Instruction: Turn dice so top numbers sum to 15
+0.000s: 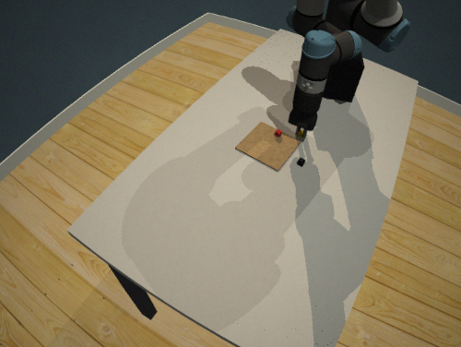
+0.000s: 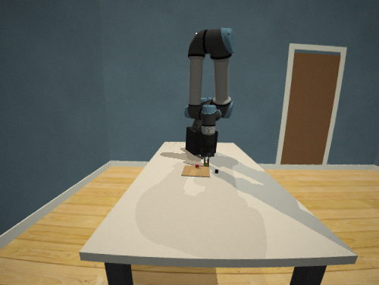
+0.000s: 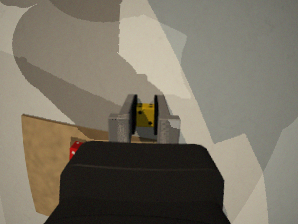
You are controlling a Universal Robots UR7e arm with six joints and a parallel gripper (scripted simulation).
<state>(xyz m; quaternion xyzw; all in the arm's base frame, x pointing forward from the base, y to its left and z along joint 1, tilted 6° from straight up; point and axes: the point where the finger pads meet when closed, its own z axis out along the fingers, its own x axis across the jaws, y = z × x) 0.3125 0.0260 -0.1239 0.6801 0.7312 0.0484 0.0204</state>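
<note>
My hand is 10 mm short of the yellow die and 10 mm above it. Also, from my hand: black die 110 mm ahead, 50 mm to the left, 10 mm below; then red die 50 mm ahead, 60 mm to the right, 10 mm below; then brown mat 100 mm ahead, 60 mm to the right, 20 mm below.
</note>
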